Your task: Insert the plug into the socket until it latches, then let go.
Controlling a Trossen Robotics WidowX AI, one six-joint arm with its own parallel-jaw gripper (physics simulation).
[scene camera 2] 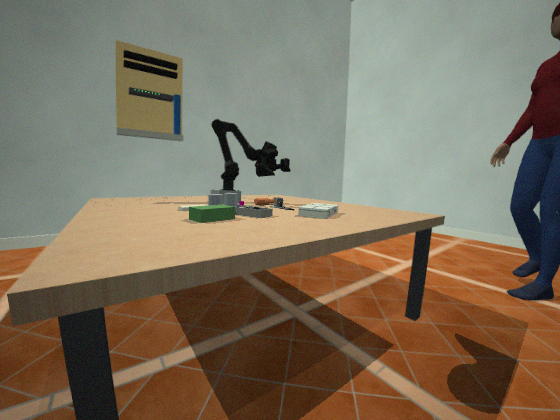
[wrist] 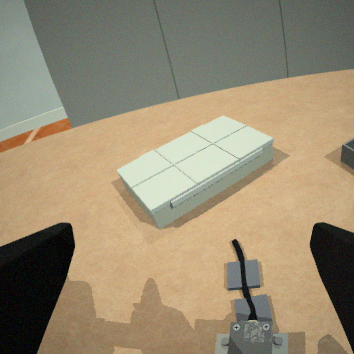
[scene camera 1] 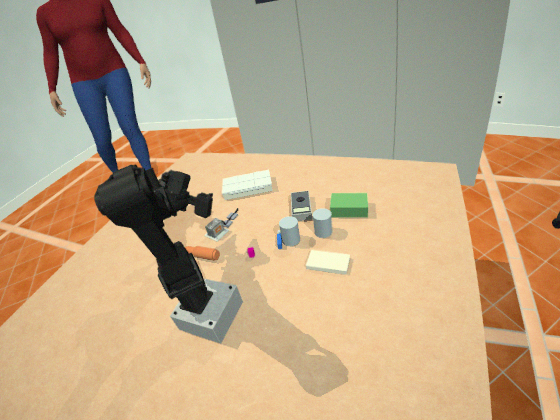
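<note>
A blue plug stands out against the left side of a grey cylinder; it does not show in the wrist view. The socket, a small grey housing with an orange-brown front, sits on a pale base plate, a black cable and flat grey blocks behind it. In the wrist view it is cut off by the lower edge. My gripper is open and empty, held above the table near the socket, its fingers wide apart at both sides of the wrist view.
Two grey cylinders stand by the plug. Around them are a dark meter box, a green block and a cream block. A white panelled box, an orange cylinder and a magenta cube also lie there.
</note>
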